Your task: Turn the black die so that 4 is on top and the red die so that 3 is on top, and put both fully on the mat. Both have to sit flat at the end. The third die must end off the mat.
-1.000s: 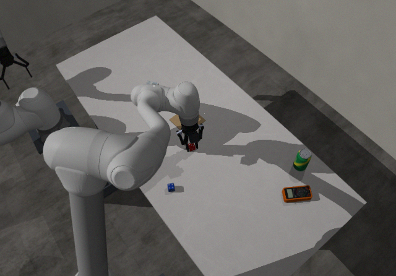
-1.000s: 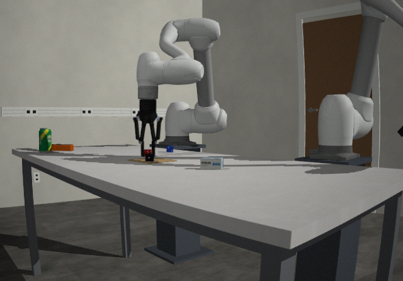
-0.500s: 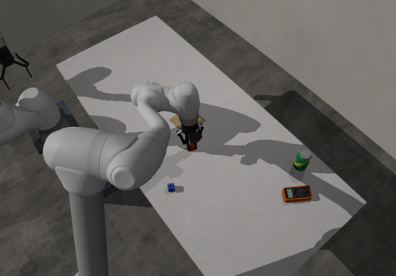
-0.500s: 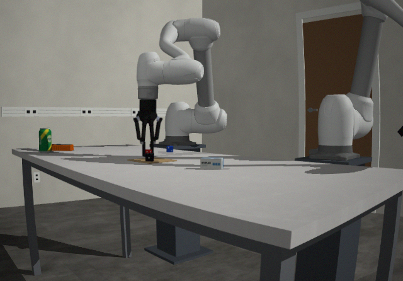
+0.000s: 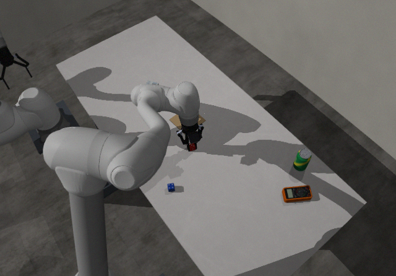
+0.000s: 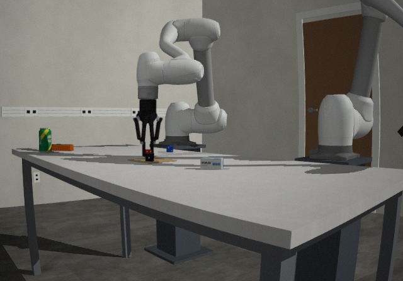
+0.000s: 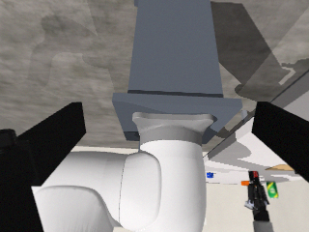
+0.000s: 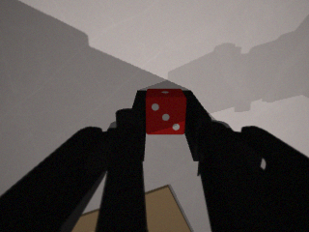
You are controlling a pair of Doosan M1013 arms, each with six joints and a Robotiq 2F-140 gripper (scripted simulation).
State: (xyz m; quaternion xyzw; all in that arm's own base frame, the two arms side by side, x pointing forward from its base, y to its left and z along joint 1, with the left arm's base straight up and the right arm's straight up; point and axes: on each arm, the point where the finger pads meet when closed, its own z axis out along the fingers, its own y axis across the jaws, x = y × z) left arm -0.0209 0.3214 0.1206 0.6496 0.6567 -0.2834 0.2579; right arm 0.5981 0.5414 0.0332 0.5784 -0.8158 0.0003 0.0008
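My right gripper is now 160 mm to the right of the tan mat, 80 mm short of it and 30 mm above it. Also, from my right hand: black die: 200 mm to the left, 110 mm ahead, 10 mm below; then blue die: 210 mm behind, 130 mm to the right, 20 mm below; then red die: 20 mm below.
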